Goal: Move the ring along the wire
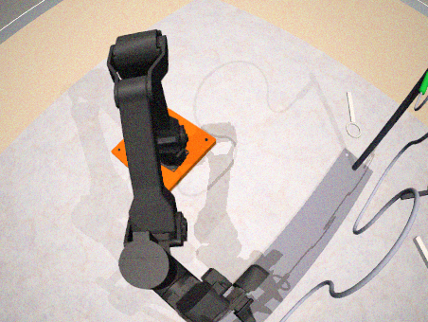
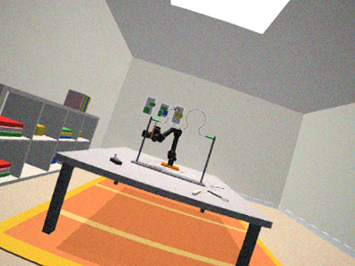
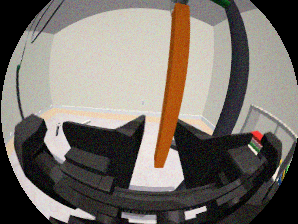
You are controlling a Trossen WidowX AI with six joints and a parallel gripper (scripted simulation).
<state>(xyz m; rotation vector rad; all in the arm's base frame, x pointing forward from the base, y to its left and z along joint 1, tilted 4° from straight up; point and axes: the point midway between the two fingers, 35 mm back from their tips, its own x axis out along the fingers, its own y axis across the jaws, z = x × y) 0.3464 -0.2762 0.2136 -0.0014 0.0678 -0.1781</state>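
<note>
Right now my gripper tip is 80 mm below the ring tool with orange handle, 40 mm past it and 10 mm to the right of it. Round my gripper tip: ring tool: 680 mm to the left, 250 mm below; then white block: 390 mm to the left, 370 mm ahead, 250 mm below.
</note>
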